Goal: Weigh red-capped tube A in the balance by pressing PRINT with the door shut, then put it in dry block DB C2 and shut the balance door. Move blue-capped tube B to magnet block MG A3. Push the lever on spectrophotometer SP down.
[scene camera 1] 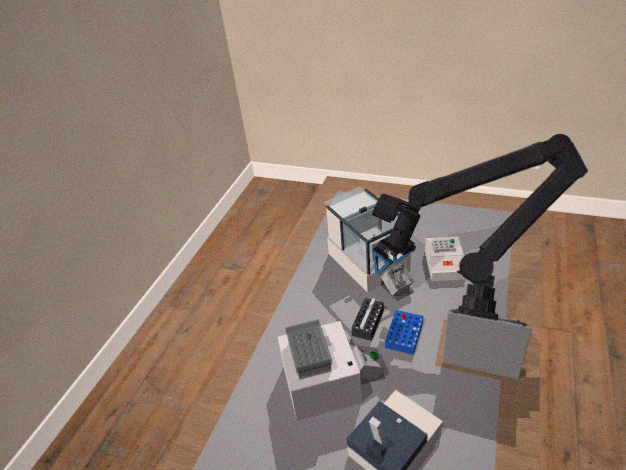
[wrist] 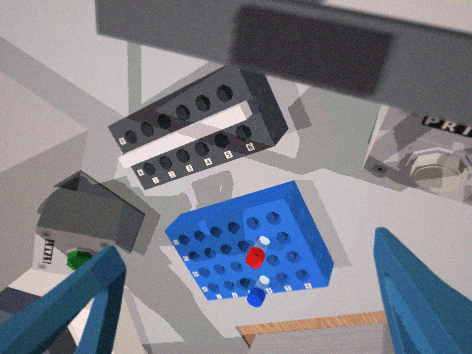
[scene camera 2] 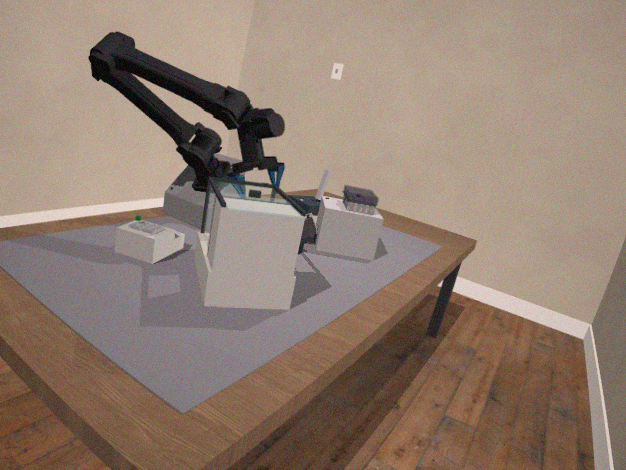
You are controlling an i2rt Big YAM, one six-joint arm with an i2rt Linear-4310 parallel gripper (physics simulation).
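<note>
My gripper [scene camera 1: 394, 263] [scene camera 2: 258, 192] [wrist: 240, 248] is open and empty, pointing down beside the balance [scene camera 1: 348, 263] [scene camera 2: 252, 258]. Red-capped tube A [scene camera 1: 404, 316] [wrist: 255, 257] and blue-capped tube B [wrist: 256, 297] stand in the blue rack [scene camera 1: 404, 349] [wrist: 310, 250], below the fingers and between them in the wrist view. The arm partly hides the balance, and I cannot tell its door's state. The PRINT button [scene camera 1: 399, 279] [wrist: 440, 172] is beside it. The black magnet block [scene camera 1: 368, 317] [wrist: 272, 120] has a white bar. The spectrophotometer's lever [scene camera 1: 376, 431] [scene camera 2: 323, 184] stands up.
A small white unit [scene camera 1: 439, 275] [scene camera 2: 133, 247] has a well block, a green cap and a red display. A larger white box [scene camera 1: 323, 394] [scene camera 2: 348, 237] carries a grey block. A green START button [scene camera 1: 373, 355] [wrist: 80, 260] is beside it. I cannot read which unit is DB.
</note>
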